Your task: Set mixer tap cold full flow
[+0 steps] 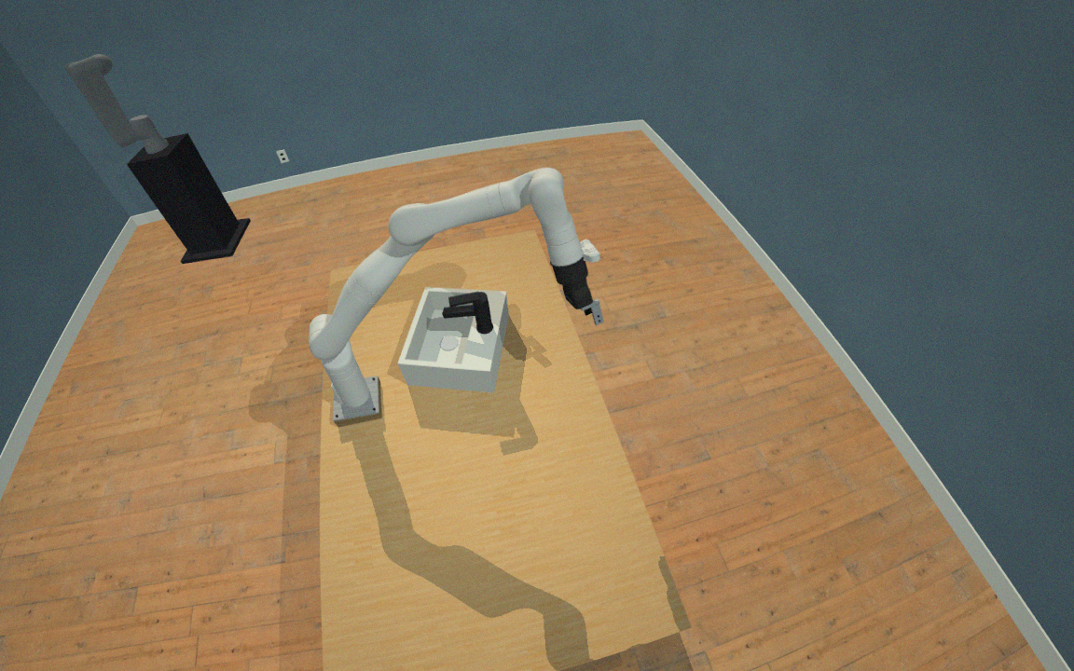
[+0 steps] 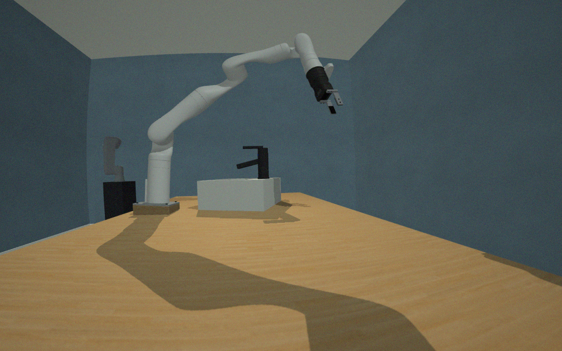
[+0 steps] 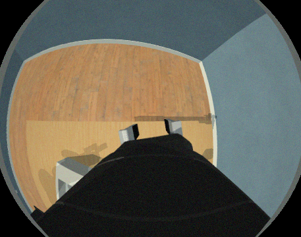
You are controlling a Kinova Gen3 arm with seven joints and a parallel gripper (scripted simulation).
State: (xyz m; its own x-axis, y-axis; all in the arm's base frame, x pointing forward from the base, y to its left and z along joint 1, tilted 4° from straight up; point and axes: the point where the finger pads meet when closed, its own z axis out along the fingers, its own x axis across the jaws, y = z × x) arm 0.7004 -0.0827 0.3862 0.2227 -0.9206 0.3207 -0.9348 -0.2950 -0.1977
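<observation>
My hand is 330 mm past the lever, 210 mm to the right of it and 130 mm above it. The rest, counted from my hand: white basin (400 mm behind, 360 mm below, 240 mm to the left).
</observation>
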